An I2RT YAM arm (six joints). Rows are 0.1 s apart.
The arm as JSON. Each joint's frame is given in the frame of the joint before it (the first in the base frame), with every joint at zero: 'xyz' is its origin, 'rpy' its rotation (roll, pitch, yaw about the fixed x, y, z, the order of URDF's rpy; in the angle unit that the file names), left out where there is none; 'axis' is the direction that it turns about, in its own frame. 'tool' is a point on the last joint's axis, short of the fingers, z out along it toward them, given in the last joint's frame.
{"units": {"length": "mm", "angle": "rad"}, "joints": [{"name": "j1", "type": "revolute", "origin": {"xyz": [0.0, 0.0, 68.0]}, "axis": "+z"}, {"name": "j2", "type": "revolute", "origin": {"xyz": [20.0, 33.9, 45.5]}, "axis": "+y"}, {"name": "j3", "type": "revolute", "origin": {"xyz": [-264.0, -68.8, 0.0]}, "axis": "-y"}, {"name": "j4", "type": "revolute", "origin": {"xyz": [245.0, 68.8, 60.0]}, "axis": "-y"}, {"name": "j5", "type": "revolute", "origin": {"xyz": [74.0, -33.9, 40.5]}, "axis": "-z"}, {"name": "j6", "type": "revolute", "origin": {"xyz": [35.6, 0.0, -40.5]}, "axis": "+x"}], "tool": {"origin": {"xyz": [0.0, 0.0, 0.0], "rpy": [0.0, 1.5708, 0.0]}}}
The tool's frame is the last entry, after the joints.
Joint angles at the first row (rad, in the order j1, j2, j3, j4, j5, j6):
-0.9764, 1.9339, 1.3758, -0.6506, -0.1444, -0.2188
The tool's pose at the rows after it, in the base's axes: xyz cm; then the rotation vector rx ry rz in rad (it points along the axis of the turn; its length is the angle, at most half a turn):
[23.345, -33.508, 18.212, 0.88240, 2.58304, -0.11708]
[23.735, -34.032, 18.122, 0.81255, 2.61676, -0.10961]
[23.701, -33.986, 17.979, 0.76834, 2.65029, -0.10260]
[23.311, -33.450, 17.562, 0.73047, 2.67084, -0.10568]
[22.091, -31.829, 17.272, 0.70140, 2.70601, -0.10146]
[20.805, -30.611, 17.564, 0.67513, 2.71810, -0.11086]
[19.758, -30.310, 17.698, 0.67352, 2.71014, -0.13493]
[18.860, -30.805, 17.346, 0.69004, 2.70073, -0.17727]
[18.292, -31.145, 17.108, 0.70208, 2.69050, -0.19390]
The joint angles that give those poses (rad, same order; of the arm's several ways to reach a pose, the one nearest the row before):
-0.9775, 1.9839, 1.4544, -0.6597, -0.1757, -0.2851
-0.9775, 2.0144, 1.4974, -0.6887, -0.1844, -0.3412
-0.9775, 2.0212, 1.5051, -0.7116, -0.1837, -0.3813
-0.9779, 2.0045, 1.4647, -0.6972, -0.1814, -0.4133
-0.9798, 1.9430, 1.3686, -0.6880, -0.1722, -0.4458
-0.9901, 1.8786, 1.2930, -0.6804, -0.1700, -0.4770
-1.0096, 1.8427, 1.2495, -0.6590, -0.1680, -0.4953
-1.0366, 1.8389, 1.2270, -0.6209, -0.1551, -0.5098
-1.0550, 1.8389, 1.2152, -0.5984, -0.1551, -0.5171

